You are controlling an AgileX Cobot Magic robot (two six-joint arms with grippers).
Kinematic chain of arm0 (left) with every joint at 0, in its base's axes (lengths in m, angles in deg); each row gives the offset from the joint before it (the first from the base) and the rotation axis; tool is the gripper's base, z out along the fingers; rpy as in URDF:
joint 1: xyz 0 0 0.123 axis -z
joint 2: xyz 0 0 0 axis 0.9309 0.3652 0
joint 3: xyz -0.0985 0.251 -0.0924 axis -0.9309 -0.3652 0
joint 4: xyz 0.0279 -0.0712 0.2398 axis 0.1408 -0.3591 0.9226
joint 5: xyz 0 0 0 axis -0.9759 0.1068 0.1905
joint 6: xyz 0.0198 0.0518 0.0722 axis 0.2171 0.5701 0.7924
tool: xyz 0 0 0 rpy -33.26 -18.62 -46.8
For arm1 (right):
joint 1: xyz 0 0 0.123 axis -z
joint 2: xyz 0 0 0 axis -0.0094 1 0
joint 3: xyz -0.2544 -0.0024 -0.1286 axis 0.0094 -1 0
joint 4: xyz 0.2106 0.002 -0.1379 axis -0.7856 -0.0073 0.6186
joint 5: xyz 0 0 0 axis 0.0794 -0.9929 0.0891
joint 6: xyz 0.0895 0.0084 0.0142 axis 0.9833 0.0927 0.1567
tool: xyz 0 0 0 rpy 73.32 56.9 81.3
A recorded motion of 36 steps. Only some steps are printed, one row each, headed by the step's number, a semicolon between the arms.
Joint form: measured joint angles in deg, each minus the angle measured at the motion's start. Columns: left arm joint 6, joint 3, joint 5, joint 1, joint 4, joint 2; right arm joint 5, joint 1, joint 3, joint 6, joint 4, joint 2.
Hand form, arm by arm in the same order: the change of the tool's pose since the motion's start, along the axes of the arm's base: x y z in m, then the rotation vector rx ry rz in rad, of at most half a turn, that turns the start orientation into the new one. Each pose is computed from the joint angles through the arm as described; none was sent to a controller.
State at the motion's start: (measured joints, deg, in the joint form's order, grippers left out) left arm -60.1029 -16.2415 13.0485 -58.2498 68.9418 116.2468; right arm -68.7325 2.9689 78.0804 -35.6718 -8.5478 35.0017
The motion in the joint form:
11: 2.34 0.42 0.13 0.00 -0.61 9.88; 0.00 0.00 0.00 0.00 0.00 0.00
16: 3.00 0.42 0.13 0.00 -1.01 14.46; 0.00 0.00 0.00 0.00 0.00 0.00
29: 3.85 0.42 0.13 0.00 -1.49 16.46; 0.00 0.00 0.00 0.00 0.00 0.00
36: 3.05 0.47 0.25 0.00 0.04 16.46; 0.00 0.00 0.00 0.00 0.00 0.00
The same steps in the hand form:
11: 0.0096 -0.0011 -0.0397 0.0524 0.1320 0.0061; 0.0000 0.0000 0.0000 0.0000 0.0000 0.0000
16: 0.0111 -0.0009 -0.0592 0.0728 0.2028 0.0104; 0.0000 0.0000 0.0000 0.0000 0.0000 0.0000
29: 0.0116 -0.0004 -0.0678 0.0872 0.2270 0.0159; 0.0000 0.0000 0.0000 0.0000 0.0000 0.0000
36: 0.0101 -0.0020 -0.0677 0.0831 0.2330 -0.0083; 0.0000 0.0000 0.0000 0.0000 0.0000 0.0000

